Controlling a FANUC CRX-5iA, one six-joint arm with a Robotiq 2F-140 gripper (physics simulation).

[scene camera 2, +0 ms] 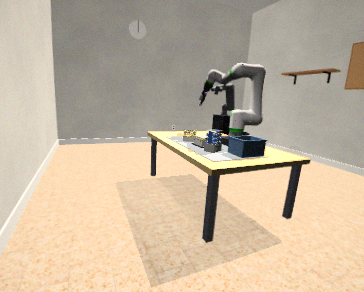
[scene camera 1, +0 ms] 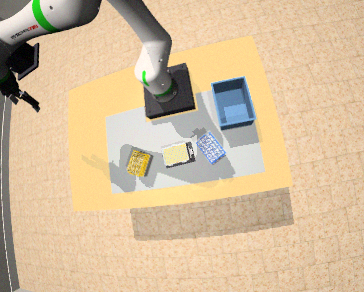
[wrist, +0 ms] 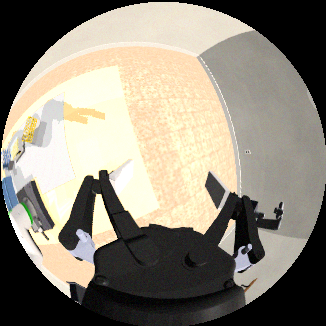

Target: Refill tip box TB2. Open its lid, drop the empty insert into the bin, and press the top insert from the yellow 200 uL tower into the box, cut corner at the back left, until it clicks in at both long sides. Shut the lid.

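The yellow tower [scene camera 1: 139, 163] [scene camera 2: 190, 134] [wrist: 30, 130] stands at the left of the mat in scene camera 1. A tip box [scene camera 1: 178, 154] [scene camera 2: 200, 142] with a yellow top area and a dark strip at its right end stands mid-mat; its label and lid state are too small to tell. The blue bin [scene camera 1: 233, 103] [scene camera 2: 246, 146] [wrist: 9, 192] stands at the right. My gripper [scene camera 1: 26, 104] [scene camera 2: 201, 100] [wrist: 169, 173] is open and empty, high up and beyond the table's left side in scene camera 1, well away from box and tower. The cut corners cannot be made out.
A blue tower [scene camera 1: 211, 147] [scene camera 2: 214, 137] stands on the pale mat [scene camera 1: 120, 131] between the tip box and the bin. The arm's dark base block [scene camera 1: 186, 86] is at the back of the yellow table [scene camera 1: 87, 125] [scene camera 2: 282, 159]. A dark stand [scene camera 2: 220, 123] rises behind the table.
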